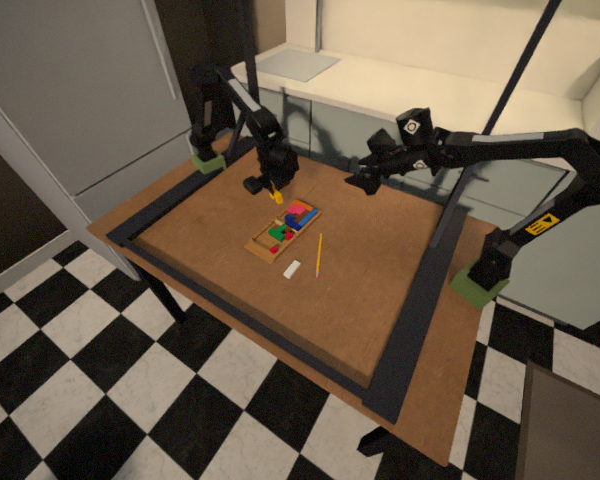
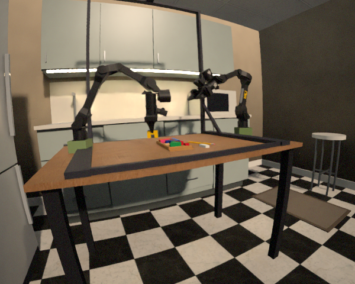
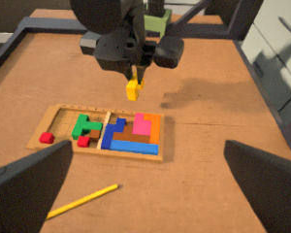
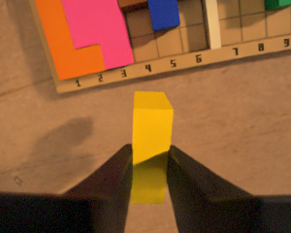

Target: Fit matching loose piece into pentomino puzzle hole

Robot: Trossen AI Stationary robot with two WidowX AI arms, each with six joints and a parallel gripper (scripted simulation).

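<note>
Right now the yellow piece is 40 mm below my right hand. From my right hand the other things lie so: yellow pencil: 90 mm ahead, 240 mm to the left, 100 mm below; then green piece: 90 mm ahead, 90 mm to the left, 90 mm below; then white eraser: 190 mm ahead, 200 mm to the left, 100 mm below.
</note>
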